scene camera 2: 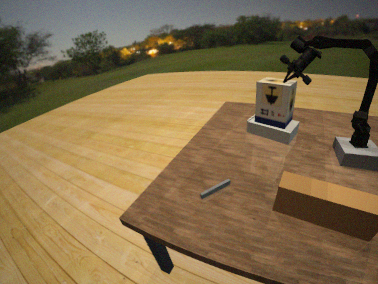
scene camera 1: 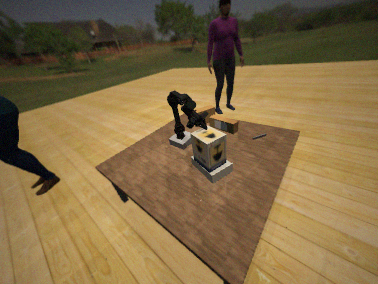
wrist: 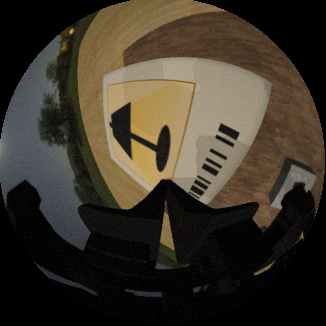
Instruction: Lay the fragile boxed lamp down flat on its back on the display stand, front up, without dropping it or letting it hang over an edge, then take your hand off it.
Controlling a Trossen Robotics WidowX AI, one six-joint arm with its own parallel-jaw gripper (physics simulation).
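Places are measured from the arm's base along level axes (x back, y right, z up), in metres.
Pixels of known places: gripper, fingertip midpoint: (scene camera 2: 283, 82) (scene camera 1: 207, 129) (wrist: 165, 182); arm's base, origin of the base link: (scene camera 2: 358, 144) (scene camera 1: 180, 137).
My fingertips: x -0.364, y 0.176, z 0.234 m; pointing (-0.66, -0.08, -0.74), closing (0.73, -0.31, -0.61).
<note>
Ahead of a thing's pixels: the offset from my fingertips to its middle. Level surfaces: height alone.
The boxed lamp (scene camera 1: 209, 148) (scene camera 2: 274, 103) (wrist: 230, 105), a white box with lamp pictures and a dark blue band at its foot, stands upright on the display stand (scene camera 1: 214, 173) (scene camera 2: 272, 130), a low light-grey block. In the wrist view the box's top face shows a yellow panel with a black lamp and a barcode. My gripper (scene camera 1: 206, 128) (scene camera 2: 285, 81) (wrist: 165, 182) is shut and empty. Its fingertips are together at the rear edge of the box's top; whether they touch it I cannot tell. The stand is hidden in the wrist view.
A long cardboard-coloured box @[dx +0.081, dy -0.546, dz -0.244 m] (scene camera 1: 224, 123) (scene camera 2: 325, 205) and a small grey bar @[dx -0.278, dy -0.474, dz -0.288 m] (scene camera 1: 259, 136) (scene camera 2: 215, 188) lie on the brown table @[dz -0.299 m] (scene camera 1: 200, 210) (scene camera 2: 200, 230). My arm's base block (scene camera 1: 180, 140) (scene camera 2: 356, 153) (wrist: 291, 181) is beside the stand. A person in purple (scene camera 1: 224, 45) stands beyond the table.
</note>
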